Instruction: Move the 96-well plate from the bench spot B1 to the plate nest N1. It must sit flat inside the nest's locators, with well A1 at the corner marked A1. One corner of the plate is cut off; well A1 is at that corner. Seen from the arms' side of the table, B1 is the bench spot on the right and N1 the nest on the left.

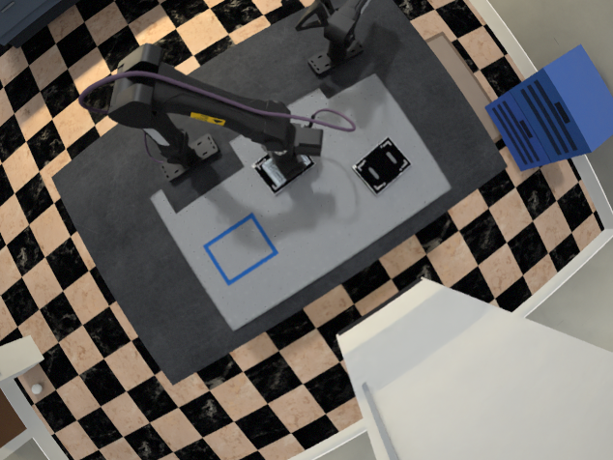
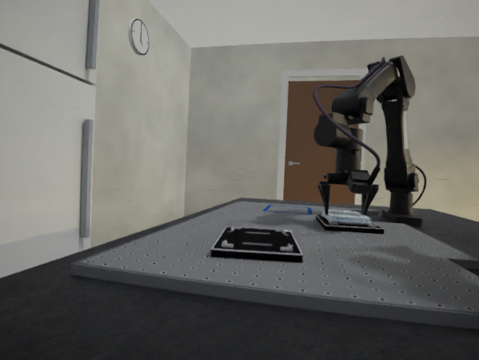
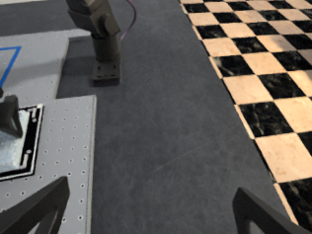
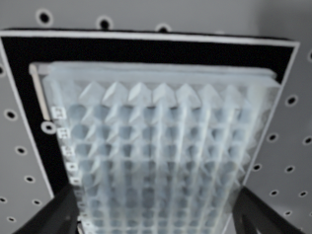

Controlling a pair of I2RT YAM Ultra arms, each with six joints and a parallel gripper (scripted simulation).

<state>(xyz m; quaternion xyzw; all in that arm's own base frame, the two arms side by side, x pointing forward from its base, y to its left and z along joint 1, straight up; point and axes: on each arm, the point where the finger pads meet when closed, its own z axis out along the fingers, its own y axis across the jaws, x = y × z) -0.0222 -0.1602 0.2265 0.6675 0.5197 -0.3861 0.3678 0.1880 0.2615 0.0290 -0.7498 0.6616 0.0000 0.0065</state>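
My left gripper is now 250 mm short of the clear 96-well plate, 220 mm to the left of it and 200 mm above it.
Now: right hand 10 mm above the clear 96-well plate.
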